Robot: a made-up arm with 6 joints. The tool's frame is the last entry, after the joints.
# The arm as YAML. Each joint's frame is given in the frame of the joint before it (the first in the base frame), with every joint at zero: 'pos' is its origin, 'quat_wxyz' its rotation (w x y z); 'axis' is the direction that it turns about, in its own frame. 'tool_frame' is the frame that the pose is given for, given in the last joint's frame.
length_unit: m
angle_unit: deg
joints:
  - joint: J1
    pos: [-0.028, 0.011, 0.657]
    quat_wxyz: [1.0, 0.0, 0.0, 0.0]
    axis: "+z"
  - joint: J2
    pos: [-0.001, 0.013, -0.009]
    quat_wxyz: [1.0, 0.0, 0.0, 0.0]
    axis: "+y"
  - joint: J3
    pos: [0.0, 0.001, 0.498]
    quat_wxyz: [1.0, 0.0, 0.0, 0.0]
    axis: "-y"
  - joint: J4
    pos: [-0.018, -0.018, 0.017]
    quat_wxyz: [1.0, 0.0, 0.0, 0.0]
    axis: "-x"
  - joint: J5
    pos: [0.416, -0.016, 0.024]
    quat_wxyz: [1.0, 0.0, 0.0, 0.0]
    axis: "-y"
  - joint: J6
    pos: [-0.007, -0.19, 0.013]
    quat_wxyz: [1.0, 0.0, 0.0, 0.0]
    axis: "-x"
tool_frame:
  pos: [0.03, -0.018, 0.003]
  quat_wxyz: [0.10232, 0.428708, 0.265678, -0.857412]
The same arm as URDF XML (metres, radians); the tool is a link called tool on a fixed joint. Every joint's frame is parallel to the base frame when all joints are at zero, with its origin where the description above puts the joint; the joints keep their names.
<robot name="arm">
  <joint name="tool_fixed" type="fixed">
    <parent link="link6"/>
    <child link="tool"/>
    <origin xyz="0.0300 -0.0180 0.0030" rpy="-0.6427 0.9100 3.0562"/>
  </joint>
  <joint name="J6" type="continuous">
    <parent link="link5"/>
    <child link="link6"/>
    <origin xyz="-0.0070 -0.1900 0.0130"/>
    <axis xyz="-1 0 0"/>
  </joint>
  <joint name="J5" type="continuous">
    <parent link="link4"/>
    <child link="link5"/>
    <origin xyz="0.4160 -0.0160 0.0240"/>
    <axis xyz="0 -1 0"/>
  </joint>
  <joint name="J4" type="continuous">
    <parent link="link3"/>
    <child link="link4"/>
    <origin xyz="-0.0180 -0.0180 0.0170"/>
    <axis xyz="-1 0 0"/>
  </joint>
  <joint name="J3" type="continuous">
    <parent link="link2"/>
    <child link="link3"/>
    <origin xyz="0.0000 0.0010 0.4980"/>
    <axis xyz="0 -1 0"/>
  </joint>
  <joint name="J2" type="continuous">
    <parent link="link1"/>
    <child link="link2"/>
    <origin xyz="-0.0010 0.0130 -0.0090"/>
    <axis xyz="0 1 0"/>
  </joint>
  <joint name="J1" type="continuous">
    <parent link="base"/>
    <child link="link1"/>
    <origin xyz="-0.0280 0.0110 0.6570"/>
    <axis xyz="0 0 1"/>
  </joint>
  <link name="base"/>
  <link name="link1"/>
  <link name="link2"/>
  <link name="link3"/>
  <link name="link4"/>
  <link name="link5"/>
  <link name="link6"/>
  <link name="tool"/>
</robot>

